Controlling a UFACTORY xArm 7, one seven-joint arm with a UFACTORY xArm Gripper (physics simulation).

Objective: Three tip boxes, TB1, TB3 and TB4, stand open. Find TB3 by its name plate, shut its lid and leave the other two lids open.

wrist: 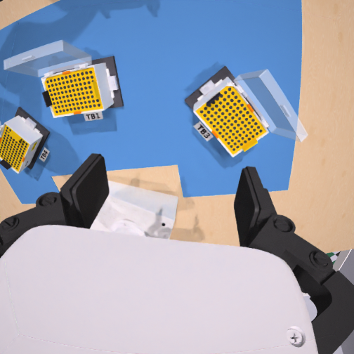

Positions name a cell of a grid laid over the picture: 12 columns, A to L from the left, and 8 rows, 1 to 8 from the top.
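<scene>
A tip box (C3) can be seen in the scene, and so can a clear lid (I2). There is also a clear lid (C2), along with a blue mat (F2).
</scene>
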